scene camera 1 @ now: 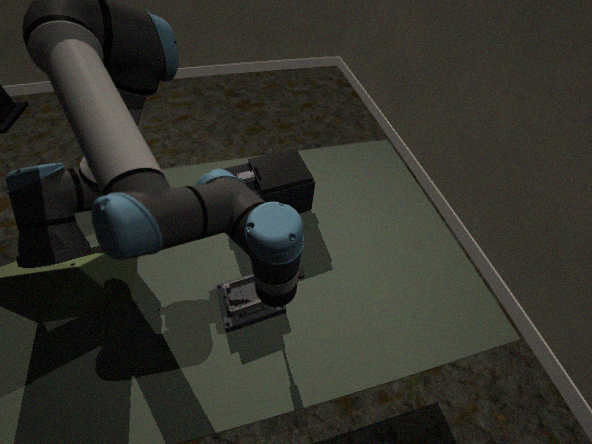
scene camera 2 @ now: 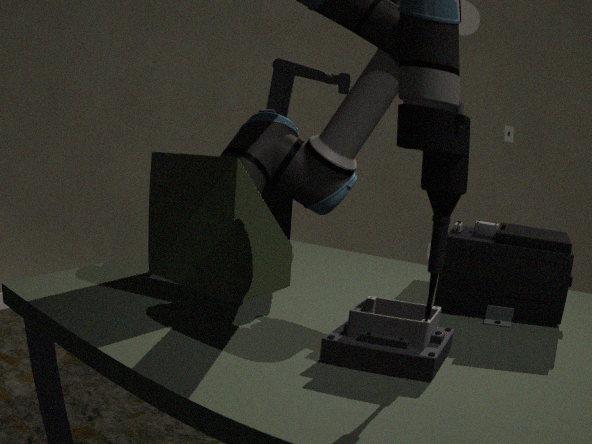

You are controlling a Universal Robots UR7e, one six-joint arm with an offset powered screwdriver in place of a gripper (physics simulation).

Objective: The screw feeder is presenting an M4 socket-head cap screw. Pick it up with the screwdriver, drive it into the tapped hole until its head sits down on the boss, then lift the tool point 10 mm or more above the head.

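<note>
The black screwdriver (scene camera 2: 428, 318) points straight down in scene camera 2, its thin tip at the rim of the light grey box-shaped housing (scene camera 1: 243, 307) (scene camera 2: 385, 327), by the right-hand front corner. In scene camera 1 the wrist covers the tool and that end of the housing. The housing sits on a dark fixture plate (scene camera 1: 255, 319) (scene camera 2: 375, 358). No screw can be made out at the tip; the tapped hole and the head are too small and dark to see. The dark screw feeder (scene camera 1: 282, 172) (scene camera 2: 505, 280) stands behind the housing, apart from the tool.
A green wedge-shaped block (scene camera 1: 75, 262) (scene camera 2: 192, 220) stands left of the housing, near the arm's lower joints. A dark post with a bent top arm (scene camera 2: 282, 90) rises behind the arm. The green table top (scene camera 1: 390, 280) (scene camera 2: 500, 400) carries arm shadows. A bracket (scene camera 2: 499, 314) is at the feeder's foot.
</note>
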